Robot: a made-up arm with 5 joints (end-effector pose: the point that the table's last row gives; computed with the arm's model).
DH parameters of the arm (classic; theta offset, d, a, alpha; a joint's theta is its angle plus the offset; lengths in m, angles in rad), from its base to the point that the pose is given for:
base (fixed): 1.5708 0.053 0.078 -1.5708
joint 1: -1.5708 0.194 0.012 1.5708
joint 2: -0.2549 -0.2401 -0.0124 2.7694
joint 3: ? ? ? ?
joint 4: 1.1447 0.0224 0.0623 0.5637
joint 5: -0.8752 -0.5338 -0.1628 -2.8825
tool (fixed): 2.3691 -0.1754 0 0
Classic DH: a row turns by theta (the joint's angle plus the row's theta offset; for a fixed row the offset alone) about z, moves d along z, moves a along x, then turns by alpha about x.
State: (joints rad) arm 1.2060 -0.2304 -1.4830 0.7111 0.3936
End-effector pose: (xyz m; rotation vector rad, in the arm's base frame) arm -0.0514 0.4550 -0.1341 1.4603 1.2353 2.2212
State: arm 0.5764 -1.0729 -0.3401 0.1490 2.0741
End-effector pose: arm 0.1208 0.3567 -0.3658 2.3145 0.6532 0.1698
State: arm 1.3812 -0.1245 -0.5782 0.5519 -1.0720
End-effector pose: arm 0.1322 0.0237 -0.2976 -1.9108 0.8350 -1.5140
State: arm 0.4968 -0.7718 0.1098 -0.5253 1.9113
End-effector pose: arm 0.1376 0.3527 -0.3374 3.0113 -0.4447 0.2589
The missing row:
joint 3: -0.4455 0.0995 0.0992 2.0021
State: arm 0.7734 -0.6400 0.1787 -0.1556 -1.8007
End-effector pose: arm -0.0630 0.4077 -0.5525 0.5230 2.3794 -0.2188
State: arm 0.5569 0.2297 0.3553 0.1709 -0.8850
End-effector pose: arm 0.0416 0.3661 -0.3726 -1.0222 1.8796 -0.3822
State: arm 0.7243 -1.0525 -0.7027 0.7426 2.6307
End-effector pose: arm 0.1080 0.3646 -0.4120 0.9468 1.4709 0.0440
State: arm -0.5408 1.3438 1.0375 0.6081 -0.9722
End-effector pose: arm 0.1192 0.4602 0.2056 -0.2117 1.3336 0.2251
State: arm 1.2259 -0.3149 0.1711 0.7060 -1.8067
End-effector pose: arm -0.0377 -0.0742 -0.4546 -0.7052 1.9397 -1.3083
